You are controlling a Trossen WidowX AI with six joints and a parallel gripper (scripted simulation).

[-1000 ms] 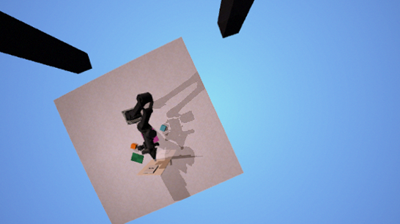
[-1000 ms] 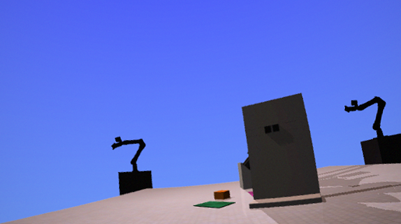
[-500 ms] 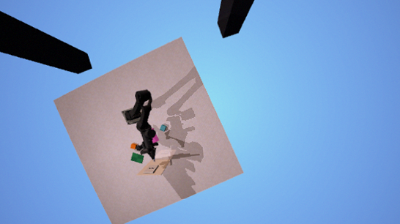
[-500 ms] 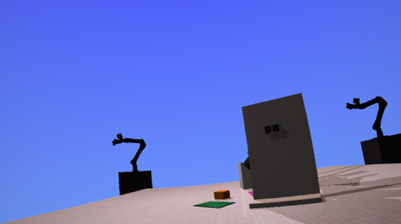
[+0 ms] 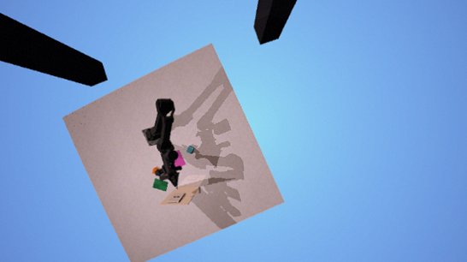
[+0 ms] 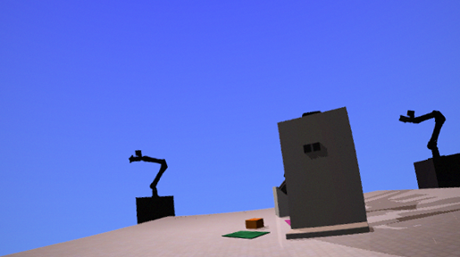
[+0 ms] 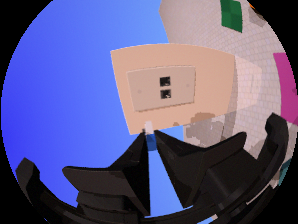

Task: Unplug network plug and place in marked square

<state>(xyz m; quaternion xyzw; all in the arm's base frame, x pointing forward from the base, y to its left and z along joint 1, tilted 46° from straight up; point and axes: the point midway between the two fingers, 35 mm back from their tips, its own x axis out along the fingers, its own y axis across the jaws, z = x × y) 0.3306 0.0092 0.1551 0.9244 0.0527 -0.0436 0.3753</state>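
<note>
Right now my gripper tip is 23 cm above the magenta patch, 13 cm past it and 6 cm to the left of it. From my gripper tip the other things lie so: network plug 1 cm ahead; then upright panel 11 cm below, 9 cm ahead, 4 cm to the right; then teal block 22 cm below, 17 cm behind, 8 cm to the left.
</note>
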